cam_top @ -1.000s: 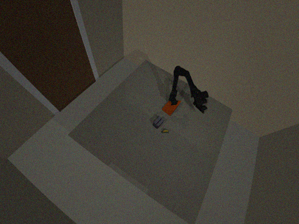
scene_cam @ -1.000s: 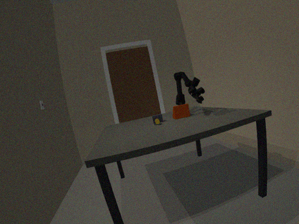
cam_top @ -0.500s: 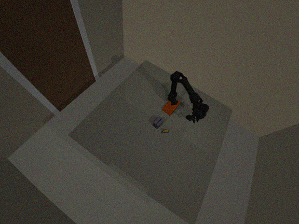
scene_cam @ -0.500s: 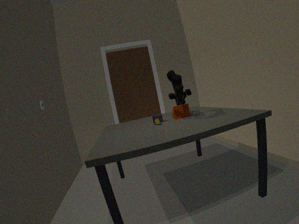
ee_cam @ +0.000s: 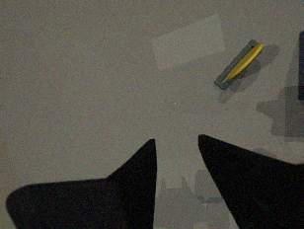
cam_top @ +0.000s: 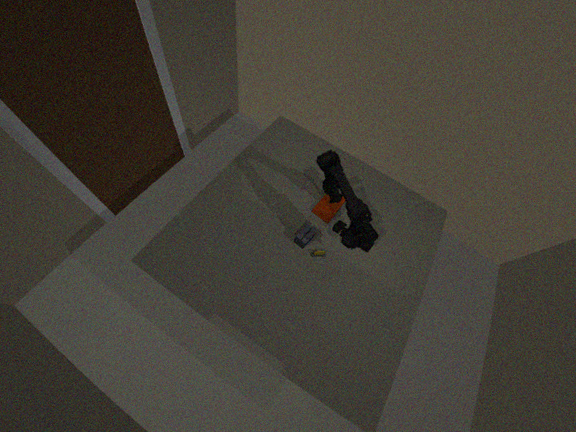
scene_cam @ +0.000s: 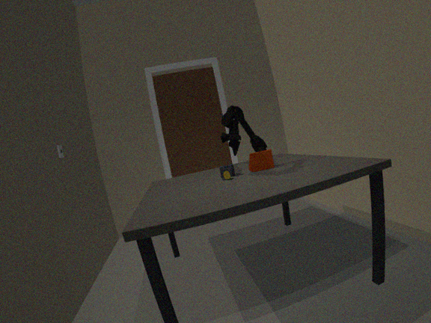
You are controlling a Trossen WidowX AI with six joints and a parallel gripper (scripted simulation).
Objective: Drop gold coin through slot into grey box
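Now: gripper tip 120 mm above the gold coin, 100 mm to the left of it and 40 mm short of it.
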